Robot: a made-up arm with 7 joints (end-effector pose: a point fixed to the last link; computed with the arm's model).
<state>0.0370 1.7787 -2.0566 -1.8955 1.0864 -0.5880 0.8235</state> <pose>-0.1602 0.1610 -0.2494 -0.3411 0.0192 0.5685</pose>
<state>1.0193 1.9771 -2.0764 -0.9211 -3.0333 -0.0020 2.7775</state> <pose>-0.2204 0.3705 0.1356 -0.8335 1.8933 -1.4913</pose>
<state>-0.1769 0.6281 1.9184 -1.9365 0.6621 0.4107 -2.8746</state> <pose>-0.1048 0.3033 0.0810 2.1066 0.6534 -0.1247</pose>
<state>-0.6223 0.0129 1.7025 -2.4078 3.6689 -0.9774 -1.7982</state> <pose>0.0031 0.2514 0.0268 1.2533 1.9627 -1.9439</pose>
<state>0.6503 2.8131 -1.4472 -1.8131 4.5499 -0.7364 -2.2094</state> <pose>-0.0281 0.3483 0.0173 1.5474 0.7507 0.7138</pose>
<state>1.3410 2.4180 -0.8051 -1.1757 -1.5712 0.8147 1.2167</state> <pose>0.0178 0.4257 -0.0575 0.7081 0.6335 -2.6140</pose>
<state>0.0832 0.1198 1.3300 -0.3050 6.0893 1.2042 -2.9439</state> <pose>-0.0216 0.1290 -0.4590 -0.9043 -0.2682 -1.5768</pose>
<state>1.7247 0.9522 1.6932 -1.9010 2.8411 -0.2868 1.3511</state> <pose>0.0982 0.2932 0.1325 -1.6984 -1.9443 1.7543</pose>
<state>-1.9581 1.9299 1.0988 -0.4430 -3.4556 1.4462 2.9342</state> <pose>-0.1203 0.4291 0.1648 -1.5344 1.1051 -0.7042</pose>
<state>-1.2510 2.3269 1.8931 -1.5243 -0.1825 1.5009 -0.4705</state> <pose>-0.3811 0.0700 0.0454 -0.8768 2.2781 -1.8697</pose>
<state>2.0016 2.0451 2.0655 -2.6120 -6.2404 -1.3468 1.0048</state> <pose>0.1947 -0.0976 -0.0168 -1.6761 -0.8886 -2.2494</pose>
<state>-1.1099 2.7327 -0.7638 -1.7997 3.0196 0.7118 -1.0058</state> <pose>0.1540 0.1776 0.2617 0.1926 -1.4394 -0.5141</pose>
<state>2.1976 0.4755 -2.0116 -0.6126 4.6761 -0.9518 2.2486</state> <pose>-0.3276 -0.1971 0.2728 -2.1575 2.1588 0.3690</pose>
